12 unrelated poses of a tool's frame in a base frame.
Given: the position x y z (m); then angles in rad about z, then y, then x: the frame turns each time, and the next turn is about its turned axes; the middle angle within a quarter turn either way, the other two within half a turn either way.
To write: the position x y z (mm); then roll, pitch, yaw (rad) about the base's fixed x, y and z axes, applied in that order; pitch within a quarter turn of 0, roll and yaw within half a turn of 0. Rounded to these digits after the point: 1 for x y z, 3 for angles.
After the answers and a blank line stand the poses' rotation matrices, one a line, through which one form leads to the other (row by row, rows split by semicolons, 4 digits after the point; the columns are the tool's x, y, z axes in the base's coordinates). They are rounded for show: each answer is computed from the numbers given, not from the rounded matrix.
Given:
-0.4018, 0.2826, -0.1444, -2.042, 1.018, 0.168
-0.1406, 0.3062, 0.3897, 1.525, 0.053, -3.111
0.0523, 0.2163, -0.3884, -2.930, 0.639, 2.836
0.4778, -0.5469, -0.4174, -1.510, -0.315, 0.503
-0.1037, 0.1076, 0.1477, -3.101, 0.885, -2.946
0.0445, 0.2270, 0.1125, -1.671, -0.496, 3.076
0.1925, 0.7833, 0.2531, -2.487, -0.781, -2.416
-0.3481, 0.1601, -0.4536, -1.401, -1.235, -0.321
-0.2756, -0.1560, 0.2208, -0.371, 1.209, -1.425
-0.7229, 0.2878, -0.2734, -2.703, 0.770, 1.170
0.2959, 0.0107, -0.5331, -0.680, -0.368, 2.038
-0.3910, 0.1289, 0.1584, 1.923, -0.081, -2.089
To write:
-401.8, 282.6, -144.4, 0.168, 1.018, -2.042
-140.6, 306.2, 389.7, -3.111, 0.053, 1.525
52.3, 216.3, -388.4, 2.836, 0.639, -2.930
477.8, -546.9, -417.4, 0.503, -0.315, -1.510
-103.7, 107.6, 147.7, -2.946, 0.885, -3.101
44.5, 227.0, 112.5, 3.076, -0.496, -1.671
192.5, 783.3, 253.1, -2.416, -0.781, -2.487
-348.1, 160.1, -453.6, -0.321, -1.235, -1.401
-275.6, -156.0, 220.8, -1.425, 1.209, -0.371
-722.9, 287.8, -273.4, 1.170, 0.770, -2.703
295.9, 10.7, -533.1, 2.038, -0.368, -0.680
-391.0, 128.9, 158.4, -2.089, -0.081, 1.923

-0.2384 0.8139 -0.5299; -0.4678 -0.5744 -0.6717; -0.8511 0.0878 0.5177
0.0457 0.9984 -0.0330; 0.9975 -0.0474 -0.0515; -0.0530 -0.0305 -0.9981
-0.7848 -0.3757 0.4929; -0.1686 0.8947 0.4136; -0.5964 0.2415 -0.7655
0.0578 0.8654 -0.4977; -0.9490 0.2023 0.2417; 0.3098 0.4583 0.8330
-0.6328 0.1105 0.7664; -0.0257 0.9862 -0.1634; -0.7739 -0.1231 -0.6212
-0.0880 -0.9897 -0.1127; -0.8751 0.1309 -0.4659; 0.4759 0.0576 -0.8776
-0.5634 -0.8261 -0.0138; -0.4324 0.3091 -0.8471; 0.7040 -0.4713 -0.5313
0.0557 0.9856 0.1596; -0.3248 -0.1333 0.9364; 0.9441 -0.1040 0.3127
0.3299 -0.8097 0.4853; -0.1283 0.4709 0.8728; -0.9353 -0.3502 0.0514
-0.6500 -0.4146 -0.6369; -0.3049 -0.6254 0.7183; -0.6961 0.6610 0.2801
0.7255 -0.5330 -0.4354; -0.5867 -0.1482 -0.7961; 0.3598 0.8331 -0.4202
-0.3438 0.4407 -0.8292; 0.9355 0.2368 -0.2621; 0.0809 -0.8659 -0.4937

